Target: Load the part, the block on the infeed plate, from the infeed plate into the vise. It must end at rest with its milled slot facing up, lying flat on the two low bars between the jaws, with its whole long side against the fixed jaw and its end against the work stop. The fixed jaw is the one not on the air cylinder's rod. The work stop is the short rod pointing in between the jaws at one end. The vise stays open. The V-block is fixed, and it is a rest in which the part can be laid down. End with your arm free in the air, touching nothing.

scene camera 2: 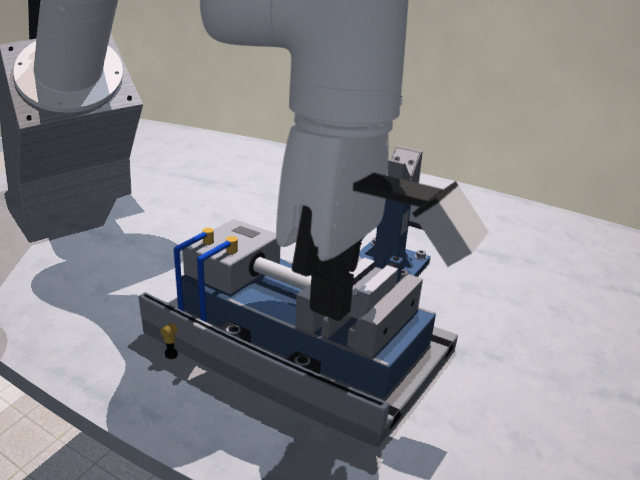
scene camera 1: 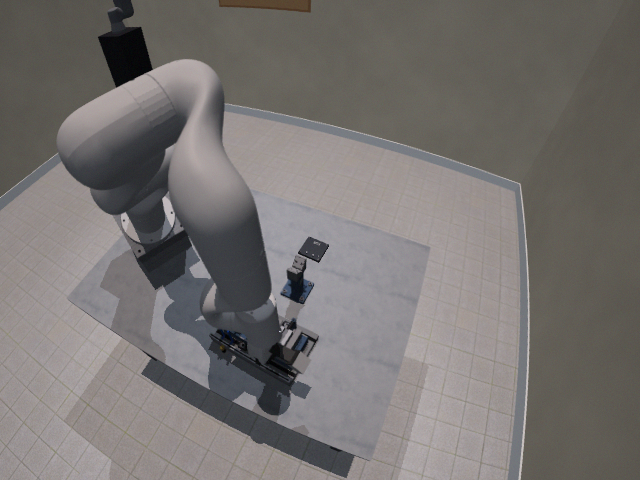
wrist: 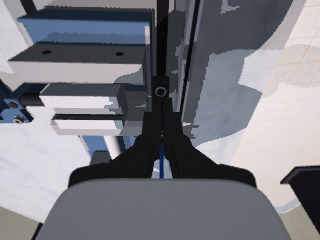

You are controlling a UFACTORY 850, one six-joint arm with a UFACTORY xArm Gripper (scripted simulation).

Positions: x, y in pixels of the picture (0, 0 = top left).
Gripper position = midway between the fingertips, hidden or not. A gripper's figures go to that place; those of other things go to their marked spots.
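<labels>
Fixed jaw (wrist: 68, 64): 14 cm from the lens. My gripper (wrist: 161, 109): 14 cm from the lens. Moving jaw (wrist: 134, 121): 17 cm from the lens.
</labels>
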